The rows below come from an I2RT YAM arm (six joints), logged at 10 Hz.
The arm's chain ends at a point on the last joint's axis. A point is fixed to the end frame.
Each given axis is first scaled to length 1.
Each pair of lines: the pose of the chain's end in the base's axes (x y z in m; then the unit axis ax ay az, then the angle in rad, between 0 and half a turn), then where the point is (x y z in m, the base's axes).
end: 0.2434 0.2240 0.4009 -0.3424 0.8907 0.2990 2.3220
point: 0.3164 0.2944 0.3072
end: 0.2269 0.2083 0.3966 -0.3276 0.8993 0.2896 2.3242
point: 0.3012 0.2755 0.3015
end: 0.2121 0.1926 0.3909 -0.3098 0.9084 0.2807 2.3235
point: 0.2880 0.2564 0.2948
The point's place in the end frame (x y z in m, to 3 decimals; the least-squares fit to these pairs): 0.021 -0.026 0.134
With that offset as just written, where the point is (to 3 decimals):
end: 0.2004 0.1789 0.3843 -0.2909 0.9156 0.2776 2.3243
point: 0.277 0.241 0.288
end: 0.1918 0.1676 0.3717 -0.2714 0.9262 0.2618 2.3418
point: 0.269 0.224 0.272
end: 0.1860 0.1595 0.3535 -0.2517 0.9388 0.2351 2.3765
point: 0.261 0.208 0.248
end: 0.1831 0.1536 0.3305 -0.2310 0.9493 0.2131 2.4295
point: 0.254 0.195 0.220
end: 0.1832 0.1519 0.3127 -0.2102 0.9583 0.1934 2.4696
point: 0.251 0.186 0.198
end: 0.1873 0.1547 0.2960 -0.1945 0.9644 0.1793 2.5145
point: 0.251 0.184 0.177
